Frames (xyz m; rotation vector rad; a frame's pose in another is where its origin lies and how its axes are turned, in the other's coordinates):
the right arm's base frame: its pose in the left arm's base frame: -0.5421 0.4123 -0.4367 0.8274 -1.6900 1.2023
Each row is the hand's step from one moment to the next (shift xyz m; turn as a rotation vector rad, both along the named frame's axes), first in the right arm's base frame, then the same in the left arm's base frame.
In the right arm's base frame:
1: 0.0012 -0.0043 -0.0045 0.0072 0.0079 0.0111
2: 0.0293 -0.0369 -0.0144 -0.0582 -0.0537 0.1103
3: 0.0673 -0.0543 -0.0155 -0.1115 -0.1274 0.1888
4: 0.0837 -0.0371 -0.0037 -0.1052 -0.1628 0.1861
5: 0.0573 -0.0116 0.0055 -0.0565 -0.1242 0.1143
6: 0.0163 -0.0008 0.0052 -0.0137 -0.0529 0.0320
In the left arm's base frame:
1: 0.0045 0.0029 0.0033 -0.0128 -0.0083 0.0021
2: 0.0248 0.0014 0.0425 0.0397 -0.1198 -0.0500
3: 0.0254 -0.0040 0.0840 0.1038 -0.2158 -0.0836
4: 0.0007 -0.0104 0.0910 0.1331 -0.2244 -0.0644
5: -0.0139 -0.0104 0.0561 0.0998 -0.1455 -0.0233
6: -0.0071 -0.0056 0.0145 0.0430 -0.0464 0.0021

